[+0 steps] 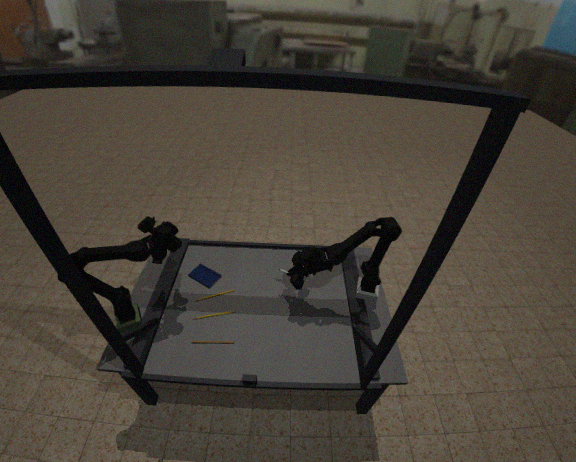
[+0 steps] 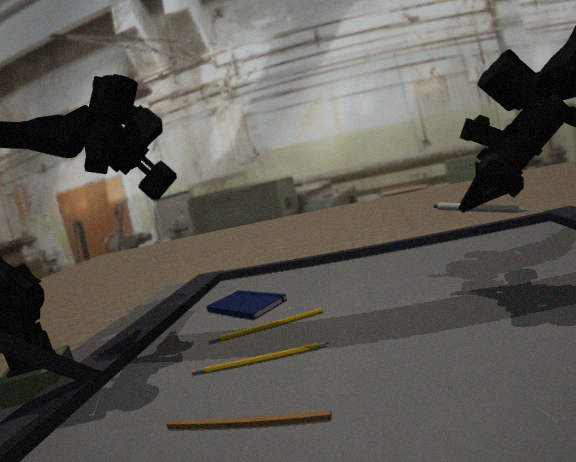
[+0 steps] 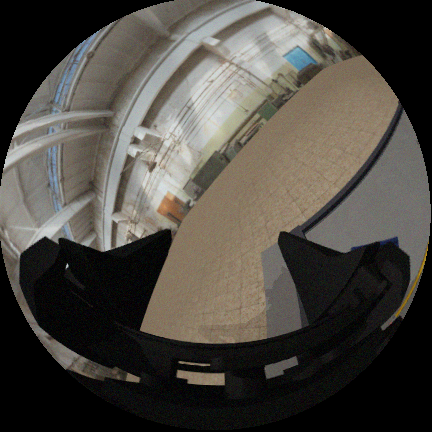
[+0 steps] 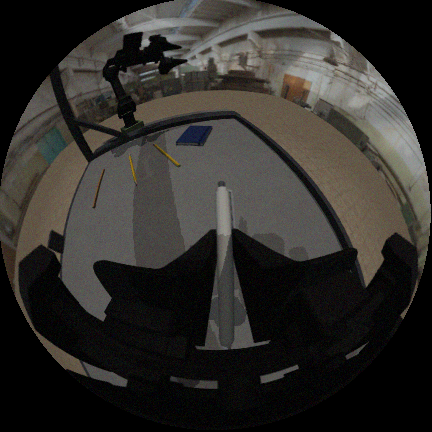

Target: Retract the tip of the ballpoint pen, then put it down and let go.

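Observation:
The ballpoint pen is light grey with a clip and a dark button at one end. It lies nearly level between the fingers of my right gripper, which is shut on it and holds it above the table. The button end sticks out beyond the fingertips; the pointed end is on the side toward the wrist. Whether the writing tip is out is too small to tell. My left gripper is open and empty, high over the table's left edge.
A blue book lies at the table's back left. Two yellow pencils and an orange-brown stick lie in front of it. A dark frame post rises at the table's right side.

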